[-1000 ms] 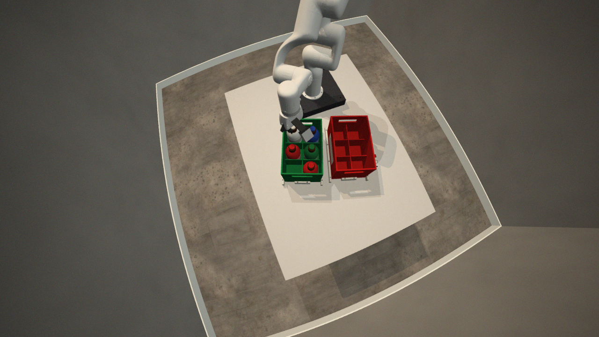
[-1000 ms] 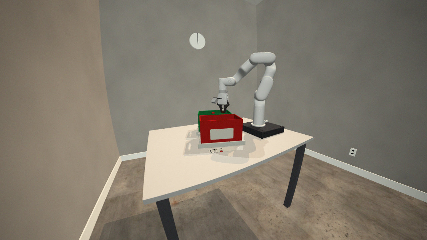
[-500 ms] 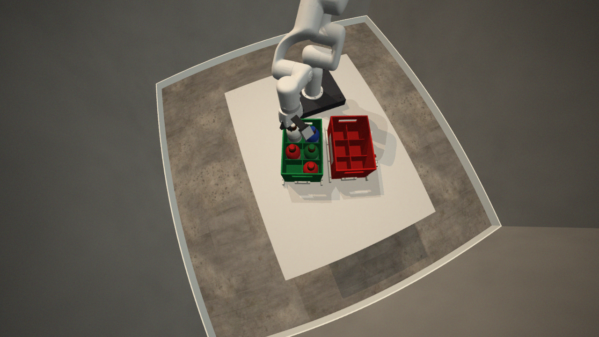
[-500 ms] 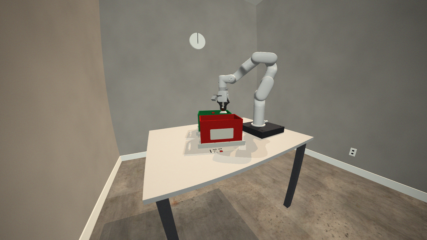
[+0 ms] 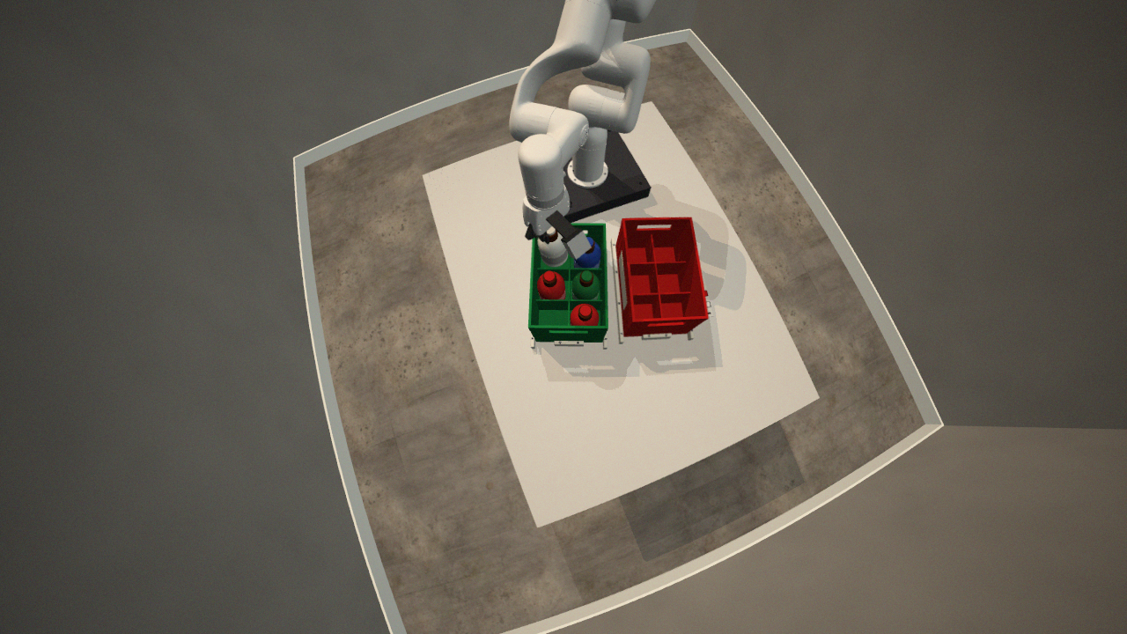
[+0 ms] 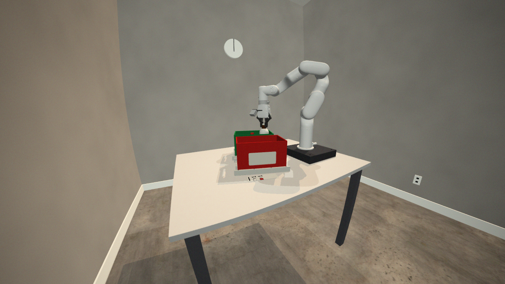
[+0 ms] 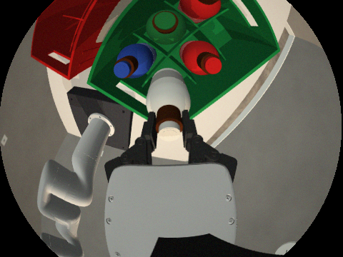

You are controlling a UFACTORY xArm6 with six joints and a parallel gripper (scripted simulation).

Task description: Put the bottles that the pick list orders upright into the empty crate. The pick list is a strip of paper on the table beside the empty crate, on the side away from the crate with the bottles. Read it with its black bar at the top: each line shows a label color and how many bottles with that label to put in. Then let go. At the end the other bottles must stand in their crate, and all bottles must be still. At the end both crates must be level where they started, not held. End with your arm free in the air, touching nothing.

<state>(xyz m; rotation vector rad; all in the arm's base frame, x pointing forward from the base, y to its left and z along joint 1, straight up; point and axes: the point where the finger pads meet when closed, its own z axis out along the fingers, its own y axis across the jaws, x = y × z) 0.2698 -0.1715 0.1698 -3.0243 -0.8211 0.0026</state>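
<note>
Now: hand 7 cm above the white bottle. Round my hand: green bottle (14 cm below, 11 cm ahead, 6 cm to the left); then blue bottle (14 cm below, 9 cm to the left, 2 cm ahead); then green crate (14 cm below, 10 cm ahead, 2 cm to the left).
</note>
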